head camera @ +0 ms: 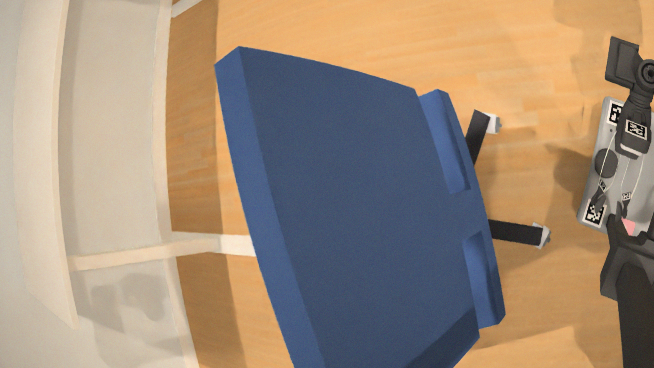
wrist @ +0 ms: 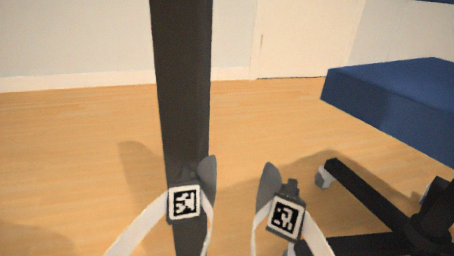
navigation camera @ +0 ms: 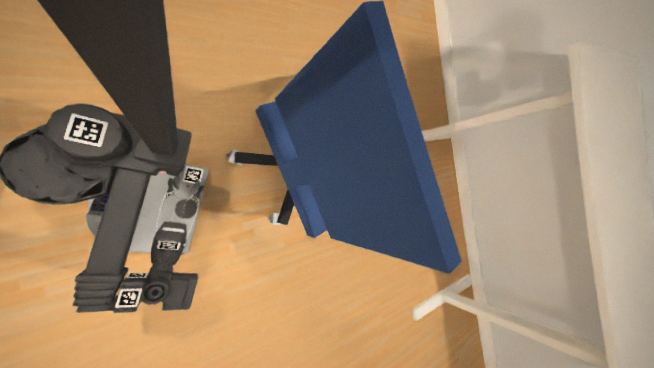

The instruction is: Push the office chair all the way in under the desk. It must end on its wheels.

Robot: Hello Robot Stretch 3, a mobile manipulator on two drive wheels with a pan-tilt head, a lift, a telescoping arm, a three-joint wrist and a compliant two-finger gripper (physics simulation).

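Seen in the pictures: gripper, between the fingertips: (head camera: 605, 216) (wrist: 238, 176) (navigation camera: 188, 178); robot's base, origin of its link: (head camera: 605, 163).
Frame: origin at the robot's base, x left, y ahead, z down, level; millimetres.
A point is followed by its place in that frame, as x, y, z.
Note:
The blue office chair (head camera: 360, 200) @(130, 295, -851) (navigation camera: 365, 150) @(188, 255, -882) (wrist: 390, 90) @(284, 195, -470) stands in front of the white desk (head camera: 42, 150) @(328, 1308, -951) (navigation camera: 595, 150) @(451, 1208, -951), outside its tabletop in the head and navigation views. A broad blue panel faces the cameras and hides much of the chair. Black base legs with grey wheels show at its robot side, and in the wrist view they rest on the floor beneath a level seat. My gripper (head camera: 611, 206) @(98, -15, -446) (navigation camera: 186, 192) (wrist: 238, 176) @(98, -15, -446) is open and empty, over my own base and apart from the chair. The chair's far side is hidden.
My grey base (navigation camera: 150, 220) @(-57, -94, -160) stands on the wooden floor beside the chair's legs. My dark mast (navigation camera: 135, 65) @(116, -55, -1067) (wrist: 185, 75) @(116, -61, -519) rises beside the gripper. A white desk foot (navigation camera: 430, 302) reaches out below the chair in the navigation view. A pale door (wrist: 305, 40) @(1803, 412, -301) is in the far wall.

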